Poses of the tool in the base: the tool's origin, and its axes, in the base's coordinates. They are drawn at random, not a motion.
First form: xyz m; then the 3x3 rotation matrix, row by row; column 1 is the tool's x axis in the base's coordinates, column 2 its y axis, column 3 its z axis. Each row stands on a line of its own.
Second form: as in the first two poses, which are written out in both.
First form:
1:
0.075 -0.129 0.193
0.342 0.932 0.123
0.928 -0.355 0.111
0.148 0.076 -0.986
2:
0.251 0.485 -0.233
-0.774 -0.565 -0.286
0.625 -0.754 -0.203
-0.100 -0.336 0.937
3:
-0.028 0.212 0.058
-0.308 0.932 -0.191
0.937 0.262 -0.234
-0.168 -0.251 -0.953
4:
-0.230 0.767 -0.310
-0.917 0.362 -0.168
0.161 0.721 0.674
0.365 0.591 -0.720
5:
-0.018 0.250 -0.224
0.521 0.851 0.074
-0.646 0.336 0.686
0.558 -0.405 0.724
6:
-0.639 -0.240 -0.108
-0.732 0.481 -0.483
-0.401 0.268 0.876
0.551 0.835 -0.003
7:
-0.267 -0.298 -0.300
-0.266 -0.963 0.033
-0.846 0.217 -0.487
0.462 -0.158 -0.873
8:
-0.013 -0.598 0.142
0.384 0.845 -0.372
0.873 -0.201 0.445
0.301 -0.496 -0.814
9:
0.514 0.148 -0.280
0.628 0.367 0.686
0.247 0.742 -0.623
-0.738 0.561 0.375
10:
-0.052 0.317 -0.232
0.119 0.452 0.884
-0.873 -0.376 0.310
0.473 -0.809 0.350
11:
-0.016 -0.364 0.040
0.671 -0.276 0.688
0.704 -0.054 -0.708
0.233 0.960 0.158
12:
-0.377 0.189 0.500
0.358 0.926 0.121
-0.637 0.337 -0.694
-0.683 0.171 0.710
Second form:
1: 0.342 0.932 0.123 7.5; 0.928 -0.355 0.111 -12.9; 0.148 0.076 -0.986 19.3; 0 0 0 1
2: -0.774 -0.565 -0.286 25.1; 0.625 -0.754 -0.203 48.5; -0.100 -0.336 0.937 -23.3; 0 0 0 1
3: -0.308 0.932 -0.191 -2.8; 0.937 0.262 -0.234 21.2; -0.168 -0.251 -0.953 5.8; 0 0 0 1
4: -0.917 0.362 -0.168 -23.0; 0.161 0.721 0.674 76.7; 0.365 0.591 -0.720 -31.0; 0 0 0 1
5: 0.521 0.851 0.074 -1.8; -0.646 0.336 0.686 25.0; 0.558 -0.405 0.724 -22.4; 0 0 0 1
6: -0.732 0.481 -0.483 -63.9; -0.401 0.268 0.876 -24.0; 0.551 0.835 -0.003 -10.8; 0 0 0 1
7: -0.266 -0.963 0.033 -26.7; -0.846 0.217 -0.487 -29.8; 0.462 -0.158 -0.873 -30.0; 0 0 0 1
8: 0.384 0.845 -0.372 -1.3; 0.873 -0.201 0.445 -59.8; 0.301 -0.496 -0.814 14.2; 0 0 0 1
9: 0.628 0.367 0.686 51.4; 0.247 0.742 -0.623 14.8; -0.738 0.561 0.375 -28.0; 0 0 0 1
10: 0.119 0.452 0.884 -5.2; -0.873 -0.376 0.310 31.7; 0.473 -0.809 0.350 -23.2; 0 0 0 1
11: 0.671 -0.276 0.688 -1.6; 0.704 -0.054 -0.708 -36.4; 0.233 0.960 0.158 4.0; 0 0 0 1
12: 0.358 0.926 0.121 -37.7; -0.637 0.337 -0.694 18.9; -0.683 0.171 0.710 50.0; 0 0 0 1
